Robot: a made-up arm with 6 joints.
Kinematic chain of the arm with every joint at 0, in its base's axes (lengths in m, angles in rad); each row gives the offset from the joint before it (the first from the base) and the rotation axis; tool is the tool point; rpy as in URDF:
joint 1: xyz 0 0 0.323 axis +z
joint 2: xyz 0 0 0 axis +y
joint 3: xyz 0.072 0 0.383 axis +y
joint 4: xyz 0.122 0 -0.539 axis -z
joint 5: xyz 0 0 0 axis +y
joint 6: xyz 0.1 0 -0.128 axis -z
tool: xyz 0 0 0 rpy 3.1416 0 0
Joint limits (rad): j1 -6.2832..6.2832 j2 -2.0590..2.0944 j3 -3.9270..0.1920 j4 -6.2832..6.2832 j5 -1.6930..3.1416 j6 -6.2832..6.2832
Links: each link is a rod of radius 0.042 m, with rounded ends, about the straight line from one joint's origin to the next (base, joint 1, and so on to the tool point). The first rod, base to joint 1, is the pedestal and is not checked.
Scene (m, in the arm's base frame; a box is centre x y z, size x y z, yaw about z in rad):
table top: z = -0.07
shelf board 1: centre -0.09 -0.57 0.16 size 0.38 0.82 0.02 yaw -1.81
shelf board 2: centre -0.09 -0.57 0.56 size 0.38 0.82 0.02 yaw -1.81
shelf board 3: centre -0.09 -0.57 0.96 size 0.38 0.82 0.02 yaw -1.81
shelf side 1: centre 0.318 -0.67 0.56 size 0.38 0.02 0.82 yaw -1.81
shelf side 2: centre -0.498 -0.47 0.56 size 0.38 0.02 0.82 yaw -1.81
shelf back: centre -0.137 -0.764 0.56 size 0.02 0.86 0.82 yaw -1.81
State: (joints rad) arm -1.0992 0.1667 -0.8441 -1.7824 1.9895 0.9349
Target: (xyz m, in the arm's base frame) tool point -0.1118 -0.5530 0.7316
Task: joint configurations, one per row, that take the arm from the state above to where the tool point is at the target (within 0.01 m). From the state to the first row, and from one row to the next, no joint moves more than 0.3 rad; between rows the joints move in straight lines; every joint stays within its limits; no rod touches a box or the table.
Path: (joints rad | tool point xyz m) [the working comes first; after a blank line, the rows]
Joints at the target: -1.4875 -0.2826 -1.0496 -1.7901 2.1161 0.9349
Straight joint move there: touches shelf board 2.

1: -0.9216 0.0112 -0.6302 -1.8147 2.1298 0.9664 | 0.1955 -0.5169 0.3458
2: -0.7439 -0.1442 -0.4164 -1.8470 2.2702 0.9979 | 0.2184 -0.4132 0.3493
3: -0.5663 -0.2997 -0.2025 -1.8794 2.4105 1.0294 | 0.2144 -0.3169 0.3448
4: -0.7247 -0.5210 -0.3428 -1.7808 2.5591 0.9979 | 0.1565 -0.3396 0.4918
5: -0.8832 -0.7423 -0.4832 -1.6823 2.7076 0.9664 | 0.0657 -0.3063 0.6265
6: -1.0417 -0.9636 -0.6235 -1.5837 2.8562 0.9349 | -0.0287 -0.2123 0.7316
7: -1.1903 -0.7366 -0.7656 -1.6525 2.6095 0.9349 | -0.0345 -0.3192 0.7562
8: -1.3389 -0.5096 -0.9076 -1.7213 2.3628 0.9349 | -0.0607 -0.4360 0.7576
9: -1.4875 -0.2826 -1.0496 -1.7901 2.1161 0.9349 | -0.1118 -0.5530 0.7316

